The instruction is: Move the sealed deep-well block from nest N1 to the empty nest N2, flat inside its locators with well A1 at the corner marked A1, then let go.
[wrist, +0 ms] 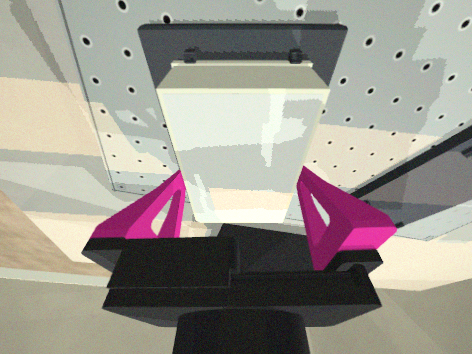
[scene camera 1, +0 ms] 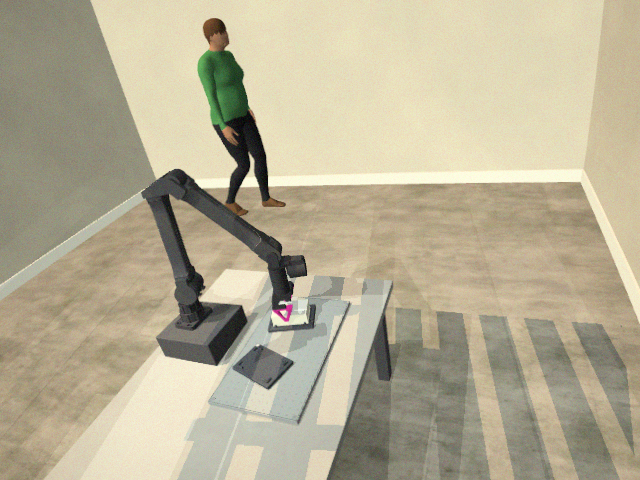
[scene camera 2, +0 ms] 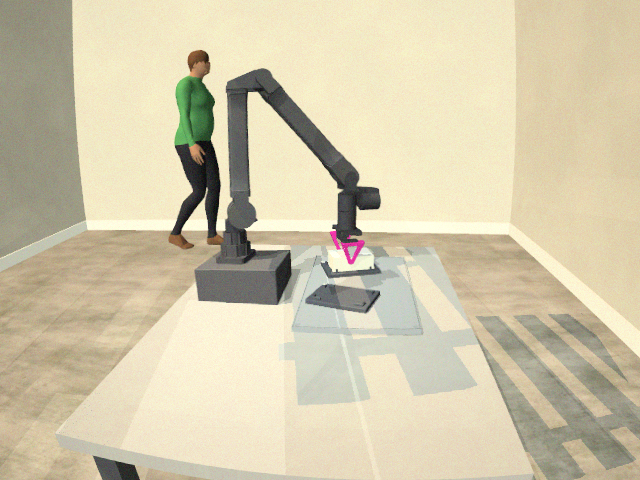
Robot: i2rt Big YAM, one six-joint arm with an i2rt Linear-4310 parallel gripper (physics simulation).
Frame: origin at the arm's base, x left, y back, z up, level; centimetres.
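Seen in the pictures: gripper, between the fingertips: (wrist: 239, 172) (scene camera 1: 287, 312) (scene camera 2: 346, 259); arm's base, origin of its link: (scene camera 1: 194, 319) (scene camera 2: 236, 258).
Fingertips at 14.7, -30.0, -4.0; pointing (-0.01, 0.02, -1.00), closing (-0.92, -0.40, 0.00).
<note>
Offsets run from my fingertips to a thing's top centre, as dx, dy, dz. Level surfaces: height alone.
The sealed deep-well block @[+0.3, -1.3, +2.0] (scene camera 1: 299, 316) (scene camera 2: 366, 262) (wrist: 235, 125), pale with a flat, shiny top, sits in nest N1 @[+0.3, -1.2, -1.2] (scene camera 1: 295, 327) (scene camera 2: 374, 270) (wrist: 240, 40), a dark plate. Two locator posts show at one short end in the wrist view. My gripper (scene camera 1: 284, 316) (scene camera 2: 346, 256) (wrist: 239, 172) is open, pointing down, with one magenta finger at each long side of the block. The near finger overlaps the block's side in scene camera 2; contact cannot be told. Nest N2 @[-22.8, -1.6, -1.6] (scene camera 1: 263, 366) (scene camera 2: 343, 298) (wrist: 430, 185) is empty and turned at an angle to N1. The A1 marks cannot be read.
Both nests lie on a perforated board (scene camera 1: 310, 382) (scene camera 2: 398, 310) (wrist: 350, 135) on the table @[dz -4.7] (scene camera 1: 129, 423) (scene camera 2: 232, 387). The arm's dark base block (scene camera 1: 201, 335) (scene camera 2: 242, 281) stands left of the board. A person in green (scene camera 1: 227, 87) (scene camera 2: 196, 113) is behind the table, near the back wall.
</note>
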